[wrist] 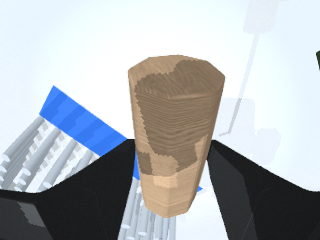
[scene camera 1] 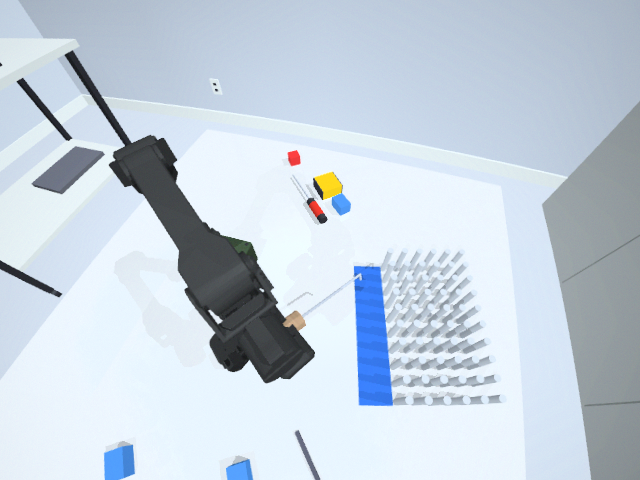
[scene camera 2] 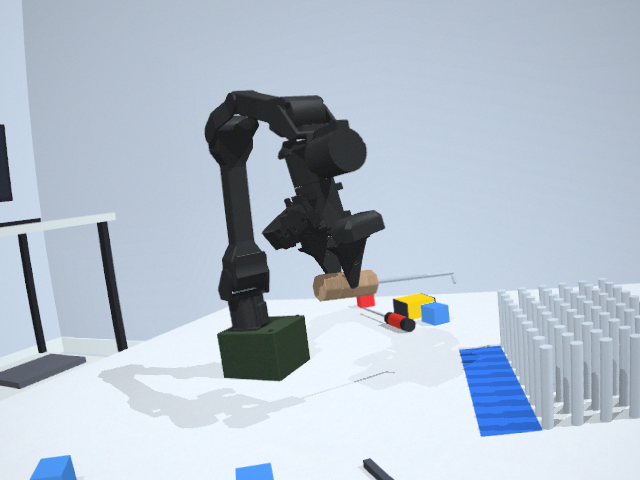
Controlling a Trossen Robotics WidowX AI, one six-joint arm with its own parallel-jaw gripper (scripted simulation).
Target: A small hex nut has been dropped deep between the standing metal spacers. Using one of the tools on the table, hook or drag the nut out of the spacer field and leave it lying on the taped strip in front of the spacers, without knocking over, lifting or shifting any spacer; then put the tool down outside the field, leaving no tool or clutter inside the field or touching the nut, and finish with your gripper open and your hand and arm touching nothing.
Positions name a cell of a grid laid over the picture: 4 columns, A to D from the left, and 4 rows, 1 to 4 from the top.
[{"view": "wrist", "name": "gripper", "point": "C3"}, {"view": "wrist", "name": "blue taped strip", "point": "A2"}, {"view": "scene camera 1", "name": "gripper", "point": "B3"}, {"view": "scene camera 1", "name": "blue taped strip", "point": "C4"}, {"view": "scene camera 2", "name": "gripper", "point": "C3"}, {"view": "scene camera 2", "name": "yellow block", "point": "C3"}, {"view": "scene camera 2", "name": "blue taped strip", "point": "D4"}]
